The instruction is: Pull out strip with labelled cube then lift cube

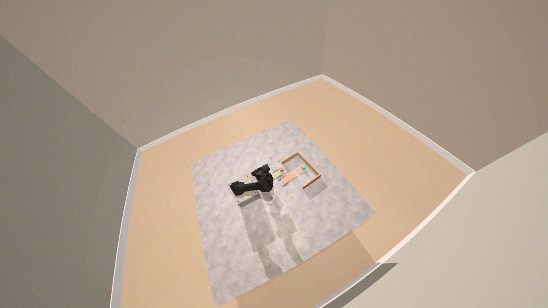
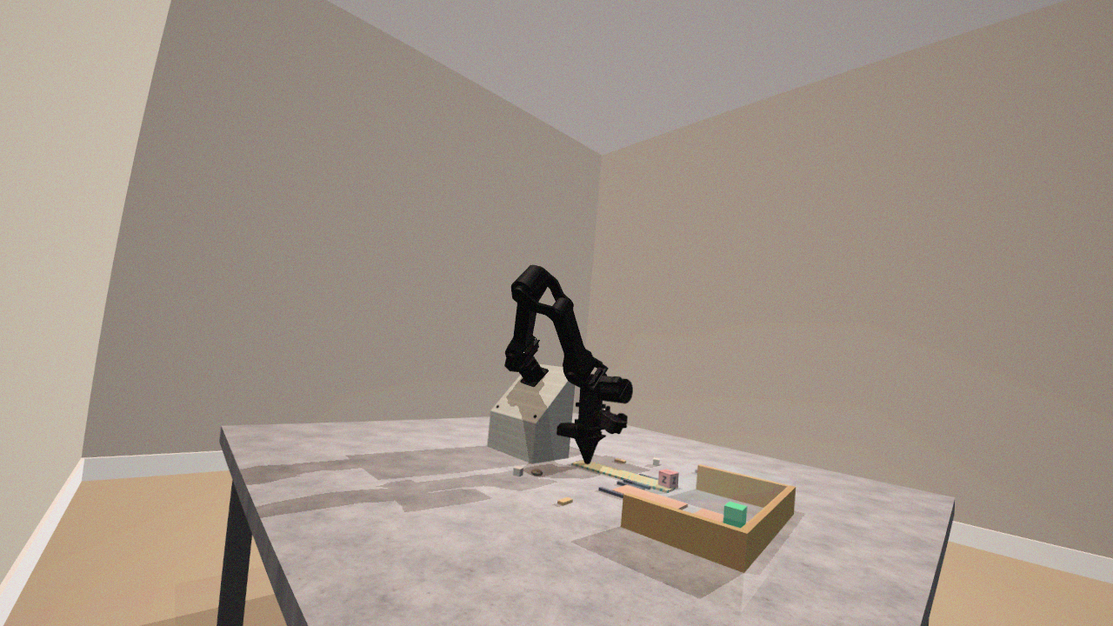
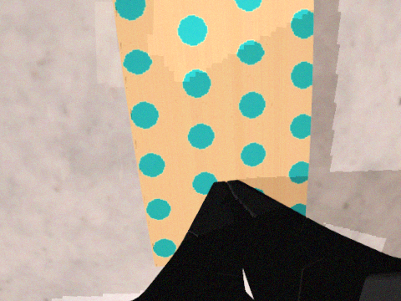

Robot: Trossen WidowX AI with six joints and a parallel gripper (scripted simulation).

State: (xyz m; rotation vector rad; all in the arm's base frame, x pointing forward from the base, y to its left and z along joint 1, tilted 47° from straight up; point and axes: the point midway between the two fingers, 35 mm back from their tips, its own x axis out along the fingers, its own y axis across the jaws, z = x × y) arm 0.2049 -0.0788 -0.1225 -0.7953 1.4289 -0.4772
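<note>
The long yellow patterned strip lies 10 cm ahead of my gripper tip and 2 cm to the left of it. Also, from my gripper tip: pebble (1 cm ahead, 17 cm to the right); tan chip (17 cm ahead, 22 cm to the right).
</note>
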